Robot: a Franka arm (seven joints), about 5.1 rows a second.
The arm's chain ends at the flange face. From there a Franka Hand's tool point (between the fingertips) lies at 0.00 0.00 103.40 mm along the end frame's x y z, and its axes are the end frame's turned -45 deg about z.
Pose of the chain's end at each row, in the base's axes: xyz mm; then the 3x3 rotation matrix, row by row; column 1 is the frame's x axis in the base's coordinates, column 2 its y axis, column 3 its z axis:
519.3, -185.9, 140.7; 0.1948, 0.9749, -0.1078; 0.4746, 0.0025, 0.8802; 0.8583, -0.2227, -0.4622
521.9, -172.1, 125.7; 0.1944, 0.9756, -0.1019; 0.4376, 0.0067, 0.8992; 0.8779, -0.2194, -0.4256
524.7, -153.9, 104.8; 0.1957, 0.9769, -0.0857; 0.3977, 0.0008, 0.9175; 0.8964, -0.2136, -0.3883
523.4, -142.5, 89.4; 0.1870, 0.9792, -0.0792; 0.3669, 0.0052, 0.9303; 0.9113, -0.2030, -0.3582
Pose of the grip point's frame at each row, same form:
508.2, -94.9, 92.9; -0.5516, 0.8271, -0.1078; 0.3338, 0.3374, 0.8802; 0.7644, 0.4494, -0.4622
511.4, -79.1, 81.7; -0.5524, 0.8273, -0.1019; 0.3047, 0.3142, 0.8992; 0.7759, 0.4656, -0.4256
515.8, -59.0, 64.6; -0.5524, 0.8292, -0.0857; 0.2807, 0.2818, 0.9175; 0.7849, 0.4828, -0.3883
515.2, -46.3, 52.4; -0.5602, 0.8246, -0.0792; 0.2558, 0.2631, 0.9303; 0.7879, 0.5008, -0.3582

